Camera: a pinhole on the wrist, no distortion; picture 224 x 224 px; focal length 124.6 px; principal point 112.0 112.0 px. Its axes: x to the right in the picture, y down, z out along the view. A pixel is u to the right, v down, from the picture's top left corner.
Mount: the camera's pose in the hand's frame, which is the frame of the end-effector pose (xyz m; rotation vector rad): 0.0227 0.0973 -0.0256 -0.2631 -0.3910 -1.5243
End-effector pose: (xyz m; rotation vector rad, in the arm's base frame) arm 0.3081 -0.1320 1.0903 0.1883 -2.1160 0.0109
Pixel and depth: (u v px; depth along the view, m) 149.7 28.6 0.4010
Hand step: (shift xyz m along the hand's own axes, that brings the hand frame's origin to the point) -0.2779 0.1389 0.3687
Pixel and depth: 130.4 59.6 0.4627
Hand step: -0.2096 0.2150 0.4089
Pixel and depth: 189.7 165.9 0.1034
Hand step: 0.0588 0.0819 0.0981
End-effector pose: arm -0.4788 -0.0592 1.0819 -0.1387 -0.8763 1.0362
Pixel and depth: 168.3 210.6 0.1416
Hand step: 0.1227 0.1003 0.1378
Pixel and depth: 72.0 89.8 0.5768
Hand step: -0.1285 0.4962 0.4167
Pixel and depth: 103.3 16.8 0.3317
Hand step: -0.2576 0.2434 0.2480
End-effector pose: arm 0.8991 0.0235 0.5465 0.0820 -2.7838 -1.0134
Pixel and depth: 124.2 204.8 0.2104
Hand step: 0.1613 0.1694 0.1861
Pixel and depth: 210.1 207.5 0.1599
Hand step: 0.1319 0.0515 0.1804
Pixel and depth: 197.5 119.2 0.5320
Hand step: 0.0100 -0.0198 0.6095
